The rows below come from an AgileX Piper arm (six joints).
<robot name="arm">
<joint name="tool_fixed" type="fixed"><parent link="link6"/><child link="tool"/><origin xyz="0 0 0" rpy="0 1.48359 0"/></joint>
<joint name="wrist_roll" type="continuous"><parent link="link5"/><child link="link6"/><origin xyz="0.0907 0 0.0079" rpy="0 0 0"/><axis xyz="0.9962 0 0.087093"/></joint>
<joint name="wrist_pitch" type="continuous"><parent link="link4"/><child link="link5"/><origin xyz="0 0 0" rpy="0 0 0"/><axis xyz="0 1 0"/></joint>
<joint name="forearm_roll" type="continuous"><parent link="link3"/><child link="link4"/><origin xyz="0.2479 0 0.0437" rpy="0 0 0"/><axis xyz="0.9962 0 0.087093"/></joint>
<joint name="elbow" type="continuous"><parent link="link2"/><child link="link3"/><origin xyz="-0.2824 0 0.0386" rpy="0 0 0"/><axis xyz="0 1 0"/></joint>
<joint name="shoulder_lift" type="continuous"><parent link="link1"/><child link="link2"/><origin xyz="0 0 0" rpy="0 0 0"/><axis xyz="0 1 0"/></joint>
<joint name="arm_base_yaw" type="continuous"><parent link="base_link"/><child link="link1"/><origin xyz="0 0 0.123" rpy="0 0 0"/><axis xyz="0 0 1"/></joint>
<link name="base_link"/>
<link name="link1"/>
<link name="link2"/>
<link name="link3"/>
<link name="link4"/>
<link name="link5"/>
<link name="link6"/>
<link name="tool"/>
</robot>
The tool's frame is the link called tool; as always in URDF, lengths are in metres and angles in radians. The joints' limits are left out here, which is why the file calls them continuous.
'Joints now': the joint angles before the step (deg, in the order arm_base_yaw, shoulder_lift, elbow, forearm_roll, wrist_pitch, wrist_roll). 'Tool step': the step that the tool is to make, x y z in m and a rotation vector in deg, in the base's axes. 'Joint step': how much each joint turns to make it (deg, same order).
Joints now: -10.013, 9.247, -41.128, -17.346, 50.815, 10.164
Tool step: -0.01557, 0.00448, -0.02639, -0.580, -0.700, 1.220
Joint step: -0.001, -7.537, 4.811, 1.780, 1.506, -2.215
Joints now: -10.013, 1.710, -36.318, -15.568, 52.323, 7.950
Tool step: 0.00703, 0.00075, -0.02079, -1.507, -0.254, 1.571
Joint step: 0.000, -2.736, 5.412, 0.847, -3.632, -1.579
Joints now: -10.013, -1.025, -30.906, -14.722, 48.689, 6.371
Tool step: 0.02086, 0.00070, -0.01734, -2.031, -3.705, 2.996
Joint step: 0.002, -0.073, 6.922, 1.050, -11.315, -0.716
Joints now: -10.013, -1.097, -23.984, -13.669, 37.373, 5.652
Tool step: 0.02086, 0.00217, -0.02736, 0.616, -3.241, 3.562
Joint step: 0.000, 0.001, 8.491, 2.938, -11.882, -0.372
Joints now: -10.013, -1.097, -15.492, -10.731, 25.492, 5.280
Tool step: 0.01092, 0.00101, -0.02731, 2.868, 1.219, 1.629
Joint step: 0.006, 0.000, 6.051, 2.996, -4.407, -0.001
